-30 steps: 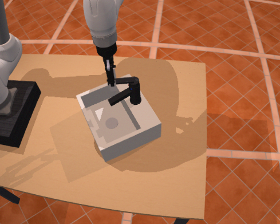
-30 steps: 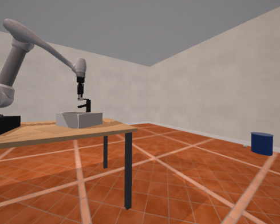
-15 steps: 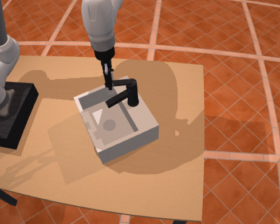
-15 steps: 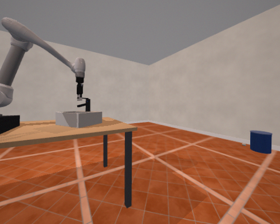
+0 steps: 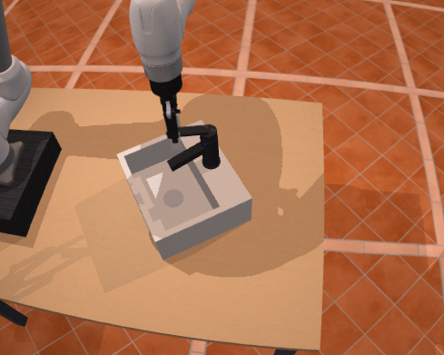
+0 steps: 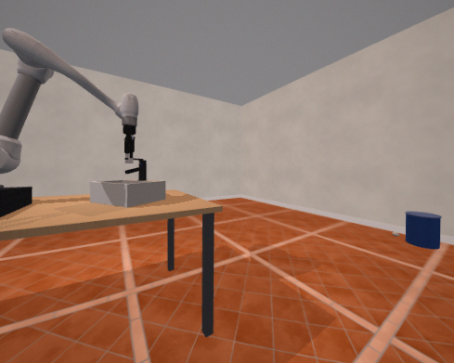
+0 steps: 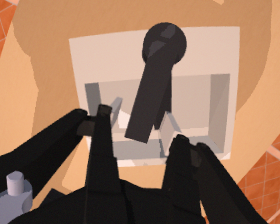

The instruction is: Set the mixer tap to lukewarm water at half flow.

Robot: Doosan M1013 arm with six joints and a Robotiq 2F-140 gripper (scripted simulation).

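Right now my hand is 3 cm short of the lever. From my hand the other things lie so: black mixer tap 6 cm ahead, 5 cm below; then grey sink basin 23 cm below, 4 cm to the right, 2 cm behind.
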